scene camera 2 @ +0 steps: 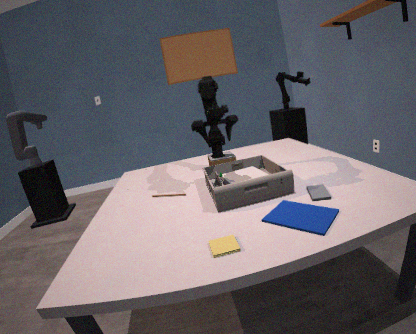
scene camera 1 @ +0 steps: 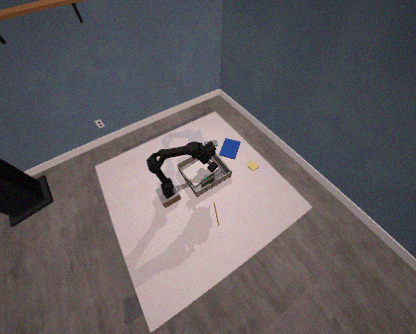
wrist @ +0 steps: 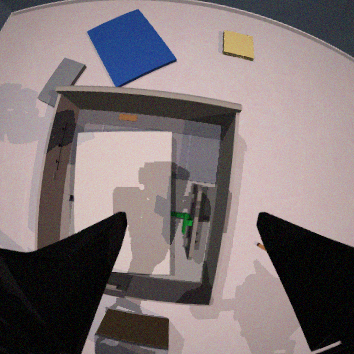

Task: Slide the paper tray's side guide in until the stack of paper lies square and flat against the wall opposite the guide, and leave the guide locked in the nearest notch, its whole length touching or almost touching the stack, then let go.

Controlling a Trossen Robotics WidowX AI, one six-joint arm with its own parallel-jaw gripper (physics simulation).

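Frame: origin at the arm's base, x ahead, y right, z down, level; millimetres.
Where they show: gripper, fingertip midpoint: (scene camera 2: pixel 219 142) (scene camera 1: pixel 209 164) (wrist: pixel 192 219); arm's base at its link origin: (scene camera 2: pixel 217 156) (scene camera 1: pixel 168 193).
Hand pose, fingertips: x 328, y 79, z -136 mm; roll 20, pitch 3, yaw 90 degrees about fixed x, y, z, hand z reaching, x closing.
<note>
Each offset is from my fingertips to the top centre of the thing. "spot": to the spot under its first point.
The grey paper tray {dx +8, dy -78, dz +123 mm} (scene camera 1: pixel 215 186) (scene camera 2: pixel 235 196) (wrist: pixel 150 98) stands on the table. The white paper stack {dx -11, dy -102, dz +178 mm} (scene camera 2: pixel 248 173) (wrist: pixel 100 175) lies in it, with a narrow strip of floor between it and the left wall in the wrist view. The dark side guide {dx -36, dy +13, dz +138 mm} (wrist: pixel 197 220) with a green tab {spot: dx -38, dy +7, dz +142 mm} (scene camera 1: pixel 206 178) (scene camera 2: pixel 220 175) (wrist: pixel 186 220) stands upright on the right side of the tray. A gap separates the guide's plate from the stack; the green tab reaches toward the stack's edge. My gripper (scene camera 1: pixel 212 166) (scene camera 2: pixel 218 142) (wrist: pixel 192 219) is open and empty above the tray, its fingers on either side of the guide in the wrist view.
A blue book {dx +354, dy -120, dz +211 mm} (scene camera 1: pixel 230 148) (scene camera 2: pixel 301 217) (wrist: pixel 131 47) and a grey block {dx +258, dy -275, dz +209 mm} (scene camera 2: pixel 319 192) (wrist: pixel 62 81) lie beyond the tray. A yellow pad {dx +362, dy +147, dz +208 mm} (scene camera 1: pixel 253 165) (scene camera 2: pixel 224 246) (wrist: pixel 238 45) lies farther off. A thin brown stick {dx -149, dy +242, dz +212 mm} (scene camera 1: pixel 216 214) (scene camera 2: pixel 169 195) lies beside the tray on the guide's side.
</note>
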